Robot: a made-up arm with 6 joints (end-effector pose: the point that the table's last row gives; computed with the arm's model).
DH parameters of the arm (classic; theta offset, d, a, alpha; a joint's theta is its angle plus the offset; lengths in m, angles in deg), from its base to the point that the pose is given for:
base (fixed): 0 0 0 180
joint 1: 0 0.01 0.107 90
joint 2: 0 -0.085 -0.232 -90
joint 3: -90 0.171 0.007 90
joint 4: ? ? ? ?
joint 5: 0 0.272 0.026 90
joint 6: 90 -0.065 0.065 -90
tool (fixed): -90 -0.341 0 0
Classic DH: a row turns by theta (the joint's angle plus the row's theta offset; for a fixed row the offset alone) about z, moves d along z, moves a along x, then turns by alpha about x.
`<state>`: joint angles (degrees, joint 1 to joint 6).
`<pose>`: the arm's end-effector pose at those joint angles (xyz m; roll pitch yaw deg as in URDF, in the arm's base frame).
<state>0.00 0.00 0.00 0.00 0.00 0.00</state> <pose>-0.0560 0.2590 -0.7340 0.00 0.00 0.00</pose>
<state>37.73 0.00 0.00 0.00 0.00 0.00</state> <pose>0.1142 0.2391 -0.7340 0.00 0.00 -37.73</pose>
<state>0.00 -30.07 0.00 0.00 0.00 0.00</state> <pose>0.3287 0.2590 -0.7182 0.00 -30.07 0.00</pose>
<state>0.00 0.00 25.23 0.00 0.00 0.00</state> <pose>0.0840 0.1968 -0.7340 0.00 0.00 -25.23</pose>
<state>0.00 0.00 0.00 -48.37 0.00 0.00</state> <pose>-0.0560 0.5592 -0.2965 48.37 0.00 0.00</pose>
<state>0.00 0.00 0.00 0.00 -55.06 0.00</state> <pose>0.2726 0.2590 -0.6305 0.00 -55.06 0.00</pose>
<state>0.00 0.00 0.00 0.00 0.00 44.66</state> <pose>-0.0560 0.4799 -0.5899 44.66 0.00 0.00</pose>
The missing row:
joint 4: 90 -0.134 0.186 90
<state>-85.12 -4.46 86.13 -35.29 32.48 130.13</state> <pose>0.2895 0.2281 0.1587 174.59 24.11 21.07</pose>
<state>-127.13 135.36 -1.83 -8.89 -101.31 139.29</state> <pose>-0.3757 -0.1740 0.5365 133.23 33.71 116.20</pose>
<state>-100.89 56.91 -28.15 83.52 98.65 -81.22</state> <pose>0.1865 -0.0655 0.0733 130.72 19.76 16.20</pose>
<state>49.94 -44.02 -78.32 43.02 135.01 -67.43</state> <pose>-0.0154 -0.0723 -0.2767 -154.19 8.22 -102.92</pose>
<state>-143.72 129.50 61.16 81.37 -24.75 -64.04</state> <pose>0.0518 0.5032 0.5304 71.51 41.13 16.00</pose>
